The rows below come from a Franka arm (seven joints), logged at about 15 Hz.
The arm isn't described. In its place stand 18 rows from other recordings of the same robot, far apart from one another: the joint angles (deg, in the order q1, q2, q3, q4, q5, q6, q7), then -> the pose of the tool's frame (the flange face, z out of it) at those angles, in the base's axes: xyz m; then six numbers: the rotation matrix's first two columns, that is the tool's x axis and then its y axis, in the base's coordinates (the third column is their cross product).
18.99 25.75 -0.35 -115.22 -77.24 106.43 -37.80 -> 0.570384 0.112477 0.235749 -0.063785 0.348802 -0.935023 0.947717 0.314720 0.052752
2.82 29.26 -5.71 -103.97 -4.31 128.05 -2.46 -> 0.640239 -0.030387 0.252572 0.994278 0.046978 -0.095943 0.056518 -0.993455 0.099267
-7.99 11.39 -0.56 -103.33 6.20 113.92 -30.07 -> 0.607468 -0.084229 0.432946 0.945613 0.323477 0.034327 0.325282 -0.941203 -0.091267
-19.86 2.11 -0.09 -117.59 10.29 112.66 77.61 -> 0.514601 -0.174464 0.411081 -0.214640 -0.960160 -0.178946 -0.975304 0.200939 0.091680
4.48 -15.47 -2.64 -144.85 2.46 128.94 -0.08 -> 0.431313 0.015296 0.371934 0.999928 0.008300 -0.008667 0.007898 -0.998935 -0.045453
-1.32 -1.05 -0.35 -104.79 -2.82 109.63 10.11 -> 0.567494 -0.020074 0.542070 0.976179 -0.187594 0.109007 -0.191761 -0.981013 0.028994
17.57 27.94 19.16 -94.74 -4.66 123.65 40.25 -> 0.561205 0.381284 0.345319 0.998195 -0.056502 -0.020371 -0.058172 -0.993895 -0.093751
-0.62 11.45 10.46 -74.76 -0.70 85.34 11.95 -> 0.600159 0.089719 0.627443 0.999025 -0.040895 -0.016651 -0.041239 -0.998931 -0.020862
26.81 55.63 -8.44 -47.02 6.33 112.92 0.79 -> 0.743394 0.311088 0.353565 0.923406 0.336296 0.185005 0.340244 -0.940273 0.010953
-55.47 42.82 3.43 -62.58 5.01 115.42 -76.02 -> 0.467548 -0.615195 0.397280 0.916423 0.365769 0.162424 0.346274 -0.928161 0.136425
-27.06 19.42 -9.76 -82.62 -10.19 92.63 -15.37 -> 0.514112 -0.388945 0.489524 0.911692 -0.350294 -0.214739 -0.316167 -0.931888 0.177831
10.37 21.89 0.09 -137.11 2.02 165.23 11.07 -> 0.499977 0.090271 0.169697 0.993546 -0.045894 0.103732 -0.042599 -0.998522 -0.033763
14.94 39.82 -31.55 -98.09 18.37 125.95 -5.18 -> 0.644659 -0.144468 0.224817 0.945965 -0.311259 -0.090923 -0.302921 -0.948296 0.094732
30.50 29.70 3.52 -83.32 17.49 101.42 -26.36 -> 0.552949 0.396827 0.374923 0.566674 0.822245 -0.052860 0.754663 -0.543707 -0.367243
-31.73 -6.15 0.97 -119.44 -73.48 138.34 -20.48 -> 0.478774 -0.290616 0.523830 0.838884 0.396492 -0.372919 0.506624 -0.318259 0.801276
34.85 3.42 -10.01 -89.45 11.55 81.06 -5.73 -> 0.490598 0.256527 0.586594 0.831563 0.525114 -0.180993 0.489236 -0.846757 -0.208925
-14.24 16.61 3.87 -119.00 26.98 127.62 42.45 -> 0.564814 -0.089641 0.280347 0.323026 -0.872651 -0.366244 -0.946367 -0.300540 -0.118596
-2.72 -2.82 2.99 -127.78 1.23 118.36 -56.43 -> 0.503952 0.003597 0.383823 0.555649 0.829845 -0.051107 0.823430 -0.557771 -0.104184
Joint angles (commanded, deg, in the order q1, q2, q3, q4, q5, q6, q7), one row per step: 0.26, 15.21, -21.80, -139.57, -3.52, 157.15, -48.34; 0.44, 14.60, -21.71, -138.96, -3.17, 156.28, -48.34; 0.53, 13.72, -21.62, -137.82, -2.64, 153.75, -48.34; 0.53, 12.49, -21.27, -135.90, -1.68, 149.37, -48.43; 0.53, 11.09, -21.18, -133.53, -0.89, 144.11, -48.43; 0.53, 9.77, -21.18, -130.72, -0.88, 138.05, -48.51; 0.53, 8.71, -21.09, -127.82, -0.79, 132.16, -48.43; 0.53, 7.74, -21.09, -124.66, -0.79, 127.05, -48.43; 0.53, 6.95, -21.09, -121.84, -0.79, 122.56, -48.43; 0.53, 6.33, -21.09, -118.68, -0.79, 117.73, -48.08; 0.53, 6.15, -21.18, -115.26, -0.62, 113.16, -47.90; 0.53, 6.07, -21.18, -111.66, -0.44, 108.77, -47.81; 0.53, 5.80, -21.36, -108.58, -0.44, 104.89, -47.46
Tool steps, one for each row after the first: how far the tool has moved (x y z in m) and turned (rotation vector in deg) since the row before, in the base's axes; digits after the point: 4 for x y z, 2 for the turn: 0.0047, 0.0011, 0.0071, 0.21, -0.44, -0.09; 0.0054, -0.0001, 0.0099, 0.63, 0.32, -0.47; 0.0079, 0.0008, 0.0149, 1.25, 0.88, -0.68; 0.0078, -0.0012, 0.0189, 1.34, 1.13, -0.84; 0.0074, -0.0017, 0.0211, 1.08, 1.75, -0.20; 0.0067, -0.0008, 0.0209, 1.05, 1.73, -0.29; 0.0076, -0.0020, 0.0242, 0.64, 0.87, -0.15; 0.0055, -0.0015, 0.0218, 0.55, 0.79, -0.12; 0.0051, -0.0014, 0.0231, 0.51, 0.95, -0.47; 0.0054, -0.0021, 0.0221, 0.47, 0.85, -0.45; 0.0055, -0.0010, 0.0233, 0.39, 0.61, -0.24; 0.0022, -0.0022, 0.0221, 0.20, 0.49, -0.58
